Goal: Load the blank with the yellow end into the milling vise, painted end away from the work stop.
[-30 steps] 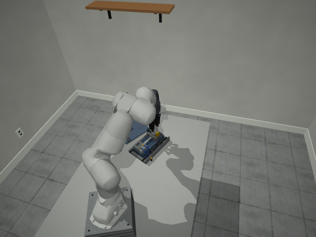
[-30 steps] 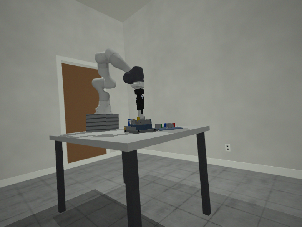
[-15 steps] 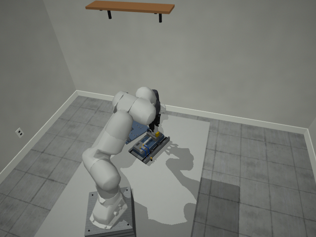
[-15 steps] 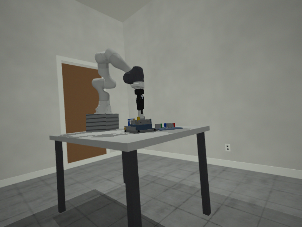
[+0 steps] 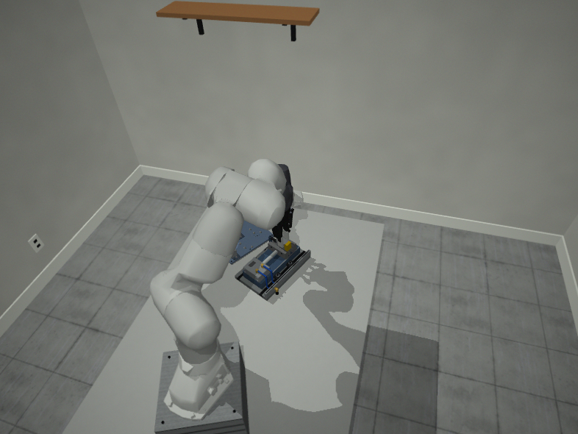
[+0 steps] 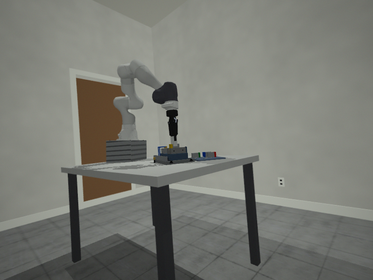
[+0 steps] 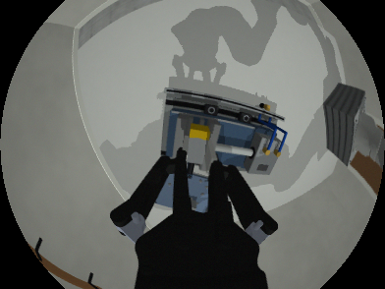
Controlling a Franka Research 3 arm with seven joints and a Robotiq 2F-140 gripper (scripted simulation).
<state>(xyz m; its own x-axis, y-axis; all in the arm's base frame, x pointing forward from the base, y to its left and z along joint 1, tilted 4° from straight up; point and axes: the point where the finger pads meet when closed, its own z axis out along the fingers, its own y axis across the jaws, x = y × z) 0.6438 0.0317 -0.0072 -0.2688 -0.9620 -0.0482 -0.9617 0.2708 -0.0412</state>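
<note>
My gripper is now 40 mm above the yellow-ended blank. From my hand the other things lie so: milling vise: 60 mm behind, 30 mm to the left, 100 mm below; then green-ended blank: 70 mm behind, 240 mm to the left, 110 mm below; then work stop rod: 20 mm ahead, 60 mm to the left, 50 mm below.
</note>
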